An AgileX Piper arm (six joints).
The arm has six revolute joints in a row. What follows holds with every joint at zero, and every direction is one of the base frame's. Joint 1 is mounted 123.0 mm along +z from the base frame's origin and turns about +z. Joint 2 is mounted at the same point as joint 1 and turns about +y. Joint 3 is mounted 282.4 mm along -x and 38.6 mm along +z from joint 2 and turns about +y. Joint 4 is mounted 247.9 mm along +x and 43.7 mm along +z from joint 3 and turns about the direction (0.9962, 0, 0.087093). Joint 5 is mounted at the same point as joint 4 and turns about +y. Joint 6 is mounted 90.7 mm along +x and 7.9 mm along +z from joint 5 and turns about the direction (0.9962, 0, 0.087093). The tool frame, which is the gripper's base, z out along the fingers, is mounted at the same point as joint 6; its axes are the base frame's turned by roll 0.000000, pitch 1.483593 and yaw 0.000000 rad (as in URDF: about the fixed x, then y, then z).
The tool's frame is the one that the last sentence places.
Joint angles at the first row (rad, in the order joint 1, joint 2, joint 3, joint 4, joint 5, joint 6):
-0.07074 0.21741 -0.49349 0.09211 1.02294 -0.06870
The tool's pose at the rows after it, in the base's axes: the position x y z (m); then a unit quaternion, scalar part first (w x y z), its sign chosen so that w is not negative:
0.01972 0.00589 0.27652 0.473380 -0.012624 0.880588 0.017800
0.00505 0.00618 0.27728 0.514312 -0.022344 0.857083 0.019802
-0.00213 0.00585 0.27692 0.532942 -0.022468 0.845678 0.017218
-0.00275 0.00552 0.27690 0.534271 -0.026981 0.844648 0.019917
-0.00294 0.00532 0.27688 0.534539 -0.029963 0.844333 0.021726
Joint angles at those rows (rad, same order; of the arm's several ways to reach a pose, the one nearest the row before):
-0.03466 0.14097 -0.48994 0.08460 1.02329 -0.06867
-0.01325 0.04534 -0.48838 0.08047 1.02244 -0.06623
-0.01209 -0.00138 -0.48752 0.07493 1.02433 -0.06390
0.00199 -0.00494 -0.48754 0.07108 1.02432 -0.06048
0.01103 -0.00592 -0.48753 0.06885 1.02435 -0.05852

